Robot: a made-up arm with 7 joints.
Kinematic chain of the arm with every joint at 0, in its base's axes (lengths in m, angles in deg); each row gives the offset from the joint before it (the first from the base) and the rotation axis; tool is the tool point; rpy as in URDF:
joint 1: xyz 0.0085 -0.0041 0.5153 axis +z
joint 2: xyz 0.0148 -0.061 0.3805 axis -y
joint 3: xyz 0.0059 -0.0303 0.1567 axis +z
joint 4: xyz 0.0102 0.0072 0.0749 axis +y
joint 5: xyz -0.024 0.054 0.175 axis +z
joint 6: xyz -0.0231 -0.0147 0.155 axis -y
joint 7: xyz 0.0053 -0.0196 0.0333 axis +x
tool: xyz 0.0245 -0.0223 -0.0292 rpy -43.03 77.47 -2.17
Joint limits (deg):
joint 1: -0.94..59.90
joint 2: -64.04..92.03
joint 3: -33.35..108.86
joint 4: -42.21..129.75
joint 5: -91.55..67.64
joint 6: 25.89..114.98
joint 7: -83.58..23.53
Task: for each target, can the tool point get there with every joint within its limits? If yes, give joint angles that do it. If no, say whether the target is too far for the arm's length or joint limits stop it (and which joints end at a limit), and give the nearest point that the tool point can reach.
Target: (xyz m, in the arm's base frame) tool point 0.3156 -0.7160 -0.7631
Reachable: no: too far | nearest point -0.0323 -0.4621 0.5667 | short by 1.398 m
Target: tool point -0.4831 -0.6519 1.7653
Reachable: no: too far | nearest point -0.2558 -0.3523 1.3719 | short by 0.544 m
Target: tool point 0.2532 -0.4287 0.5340
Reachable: no: joint limits stop it (at a limit: joint 1, joint 2, joint 3, joint 7) | nearest point 0.2557 -0.3115 0.6489 | short by 0.164 m
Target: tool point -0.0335 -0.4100 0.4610
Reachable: no: joint limits stop it (at a limit: joint 1, joint 2, joint 4, joint 7) | nearest point -0.0611 -0.4230 0.5578 | short by 0.101 m
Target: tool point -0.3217 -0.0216 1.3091
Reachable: yes | joints 20.96 58.26 50.59 53.68 3.39 95.42 -33.98
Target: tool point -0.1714 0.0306 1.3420
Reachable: yes | joints 37.40 57.71 24.84 88.31 -65.26 89.97 -50.98
